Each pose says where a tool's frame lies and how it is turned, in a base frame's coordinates. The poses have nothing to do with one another.
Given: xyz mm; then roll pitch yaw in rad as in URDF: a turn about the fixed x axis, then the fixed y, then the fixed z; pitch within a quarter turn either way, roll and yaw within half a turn.
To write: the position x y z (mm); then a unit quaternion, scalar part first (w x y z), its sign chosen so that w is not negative. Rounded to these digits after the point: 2 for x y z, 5 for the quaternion.
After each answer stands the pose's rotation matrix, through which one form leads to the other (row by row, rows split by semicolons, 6 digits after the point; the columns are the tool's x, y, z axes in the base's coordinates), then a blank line. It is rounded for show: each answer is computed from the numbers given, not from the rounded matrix.
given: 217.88 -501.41 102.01 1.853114 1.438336 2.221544
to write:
217.88 -501.41 102.01 0.67257 -0.08744 0.71467 0.17104
-0.080008 -0.355055 0.931416; 0.105082 0.926200 0.362093; -0.991240 0.126845 -0.036793

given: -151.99 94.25 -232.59 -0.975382 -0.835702 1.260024
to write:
-151.99 94.25 -232.59 0.76443 -0.13485 -0.54198 0.32204
0.205083 -0.346191 -0.915474; 0.638531 0.756209 -0.142921; 0.741767 -0.555248 0.376139

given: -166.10 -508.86 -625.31 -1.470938 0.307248 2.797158
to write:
-166.10 -508.86 -625.31 0.02443 -0.22541 -0.63378 0.73954
-0.897187 0.249593 -0.364362; 0.321852 -0.195451 -0.926397; -0.302437 -0.948421 0.095024

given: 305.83 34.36 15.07 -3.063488 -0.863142 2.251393
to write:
305.83 34.36 15.07 0.39252 -0.37603 -0.82622 -0.14795
-0.409050 0.737519 -0.537349; 0.505220 0.673419 0.539685; 0.759889 -0.050721 -0.648071

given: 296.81 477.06 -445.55 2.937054 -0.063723 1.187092
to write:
296.81 477.06 -445.55 0.06686 0.82603 0.55340 0.08334
0.373598 0.903113 0.211688; 0.925402 -0.378548 -0.018219; 0.063680 0.202703 -0.977167

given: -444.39 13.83 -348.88 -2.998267 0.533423 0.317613
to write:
-444.39 13.83 -348.88 0.02663 -0.95304 -0.13352 0.27050
0.818004 0.240101 -0.522706; 0.268913 -0.962925 -0.021480; -0.508484 -0.122992 -0.852243

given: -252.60 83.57 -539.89 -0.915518 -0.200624 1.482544
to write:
-252.60 83.57 -539.89 0.68823 -0.26368 -0.36317 0.57002
0.086370 -0.593082 -0.800496; 0.976129 0.211100 -0.051083; 0.199281 -0.776975 0.597157

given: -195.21 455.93 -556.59 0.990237 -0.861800 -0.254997
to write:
-195.21 455.93 -556.59 0.81823 0.38147 -0.41944 0.09519
0.630019 -0.475780 -0.613766; -0.164228 0.690843 -0.704106; 0.759016 0.544398 0.357108

